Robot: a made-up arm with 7 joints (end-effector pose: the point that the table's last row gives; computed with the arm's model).
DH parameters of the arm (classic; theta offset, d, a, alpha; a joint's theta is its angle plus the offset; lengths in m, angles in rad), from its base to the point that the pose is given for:
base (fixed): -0.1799 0 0.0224 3.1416
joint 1: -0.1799 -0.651 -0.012 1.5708
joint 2: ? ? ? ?
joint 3: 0 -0.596 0.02 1.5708
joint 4: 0 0.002 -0.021 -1.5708
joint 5: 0 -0.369 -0.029 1.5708
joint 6: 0 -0.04 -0.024 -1.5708
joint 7: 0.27 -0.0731 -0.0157 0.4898
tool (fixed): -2.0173 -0.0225 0 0
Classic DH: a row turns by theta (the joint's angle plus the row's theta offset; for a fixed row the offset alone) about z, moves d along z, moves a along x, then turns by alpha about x.
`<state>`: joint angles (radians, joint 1 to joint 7).
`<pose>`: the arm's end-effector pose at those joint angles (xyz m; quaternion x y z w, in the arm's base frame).
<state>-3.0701 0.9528 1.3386 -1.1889 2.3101 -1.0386 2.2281</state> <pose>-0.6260 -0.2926 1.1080 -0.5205 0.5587 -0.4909 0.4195</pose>
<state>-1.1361 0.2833 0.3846 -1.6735 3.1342 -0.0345 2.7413</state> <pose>-0.2476 -0.1663 1.3164 -0.0960 0.7949 0.5392 0.2610</pose>
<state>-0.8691 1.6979 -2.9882 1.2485 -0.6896 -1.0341 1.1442</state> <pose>0.4627 0.7267 0.9048 0.5269 -0.1940 0.3471 0.7511</pose>
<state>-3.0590 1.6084 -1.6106 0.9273 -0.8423 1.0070 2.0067</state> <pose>-0.8370 -0.2979 0.6776 -0.9001 -0.0724 -0.2660 0.3374</pose>
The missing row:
joint 2: 0 -0.017 -0.027 -1.5708
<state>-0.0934 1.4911 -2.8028 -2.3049 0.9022 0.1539 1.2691</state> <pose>0.2698 -0.1150 0.4428 -0.1898 0.4606 0.1808 0.8480</pose>
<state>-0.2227 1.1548 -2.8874 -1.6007 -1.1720 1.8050 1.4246</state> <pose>0.7129 -0.0139 0.6174 -0.1620 -0.7265 -0.4913 0.4524</pose>
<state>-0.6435 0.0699 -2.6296 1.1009 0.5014 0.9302 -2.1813</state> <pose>-0.3584 0.0023 1.4738 0.3712 0.0028 0.8774 0.3039</pose>
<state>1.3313 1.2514 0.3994 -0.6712 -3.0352 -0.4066 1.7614</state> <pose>0.2976 -0.8229 1.1572 -0.6773 -0.4178 -0.3694 0.4798</pose>
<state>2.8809 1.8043 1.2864 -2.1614 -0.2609 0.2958 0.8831</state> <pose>-0.1982 -0.3731 0.7378 -0.7444 0.4743 0.4684 0.0400</pose>
